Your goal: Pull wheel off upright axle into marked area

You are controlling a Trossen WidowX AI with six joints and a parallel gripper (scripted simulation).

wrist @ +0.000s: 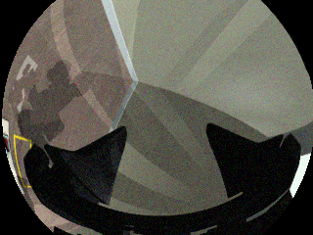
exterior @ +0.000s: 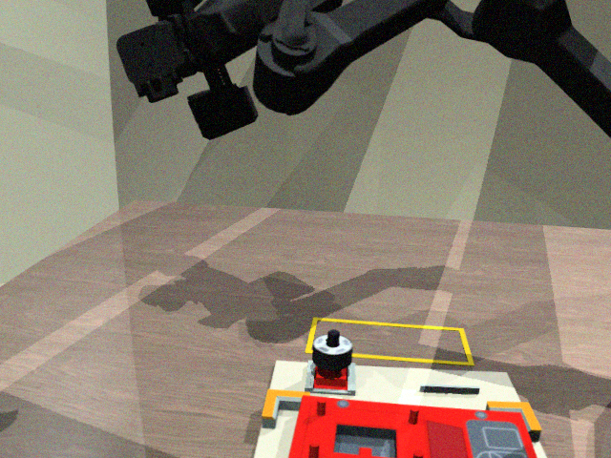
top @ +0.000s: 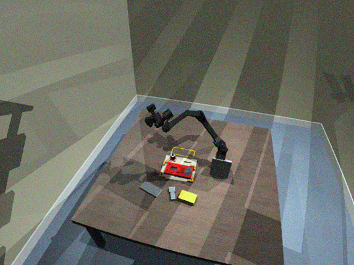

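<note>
Now: the wheel 27 cm below my gripper tip, 21 cm behind it and 15 cm to the left of it. Also, from my gripper tip: yellow block (48 cm to the left, 40 cm behind, 29 cm below).
</note>
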